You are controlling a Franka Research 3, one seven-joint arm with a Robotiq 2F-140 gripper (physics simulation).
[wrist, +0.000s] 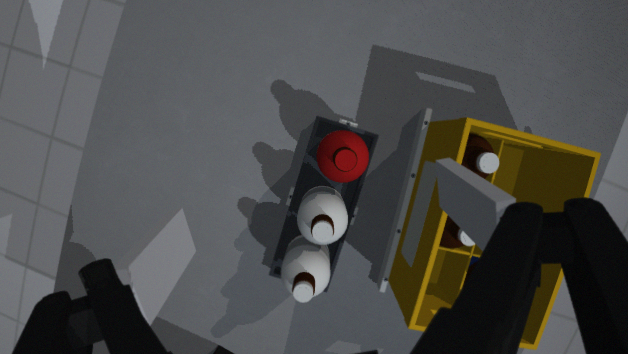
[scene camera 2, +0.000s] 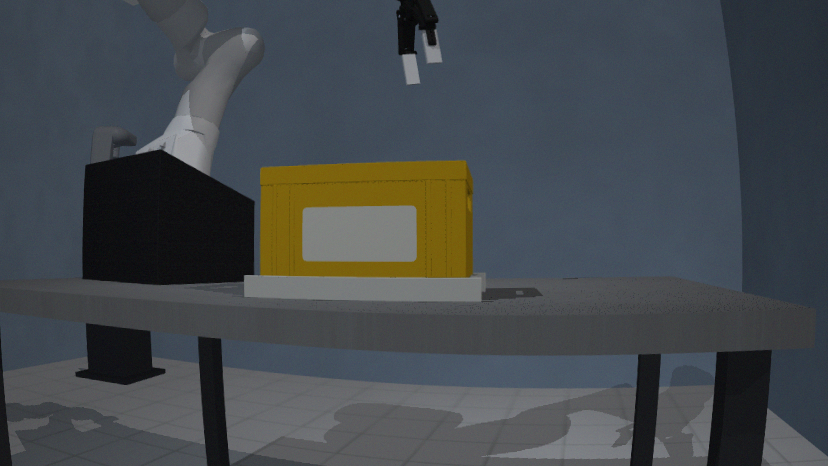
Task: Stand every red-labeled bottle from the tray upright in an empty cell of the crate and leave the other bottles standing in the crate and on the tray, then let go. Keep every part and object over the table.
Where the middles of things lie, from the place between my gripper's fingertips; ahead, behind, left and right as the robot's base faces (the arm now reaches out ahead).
The red-labeled bottle (wrist: 342, 156) lies 2 cm ahead of my hand, 3 cm to the right of it and 32 cm below it.
